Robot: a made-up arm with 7 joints.
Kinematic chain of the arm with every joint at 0, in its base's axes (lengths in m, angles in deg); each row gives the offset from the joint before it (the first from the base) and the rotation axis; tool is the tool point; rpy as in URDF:
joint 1: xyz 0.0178 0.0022 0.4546 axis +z
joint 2: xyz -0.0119 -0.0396 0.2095 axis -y
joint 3: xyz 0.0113 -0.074 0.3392 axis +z
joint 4: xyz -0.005 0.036 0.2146 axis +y
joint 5: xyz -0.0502 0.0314 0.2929 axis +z
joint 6: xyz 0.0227 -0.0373 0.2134 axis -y
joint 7: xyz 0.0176 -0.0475 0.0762 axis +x
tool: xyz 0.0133 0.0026 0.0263 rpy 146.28 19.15 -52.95
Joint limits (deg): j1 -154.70..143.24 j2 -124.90..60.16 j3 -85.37..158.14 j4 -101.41..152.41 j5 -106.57..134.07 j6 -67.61..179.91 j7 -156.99..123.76
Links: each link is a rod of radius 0.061 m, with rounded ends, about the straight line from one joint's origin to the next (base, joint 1, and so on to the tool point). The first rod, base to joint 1, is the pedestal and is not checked.
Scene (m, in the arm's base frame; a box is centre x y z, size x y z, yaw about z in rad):
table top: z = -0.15
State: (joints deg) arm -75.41 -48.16 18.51 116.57 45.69 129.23 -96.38
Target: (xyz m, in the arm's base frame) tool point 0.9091 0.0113 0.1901
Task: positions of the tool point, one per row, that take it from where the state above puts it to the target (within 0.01 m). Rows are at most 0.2 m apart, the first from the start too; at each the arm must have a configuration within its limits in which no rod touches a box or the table.
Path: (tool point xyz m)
1: 0.3414 -0.5559 0.5301
2: 0.5085 -0.5226 0.4680
3: 0.6617 -0.4394 0.4016
4: 0.7862 -0.3143 0.3322
5: 0.8706 -0.1592 0.2610
6: 0.9091 0.0114 0.1901

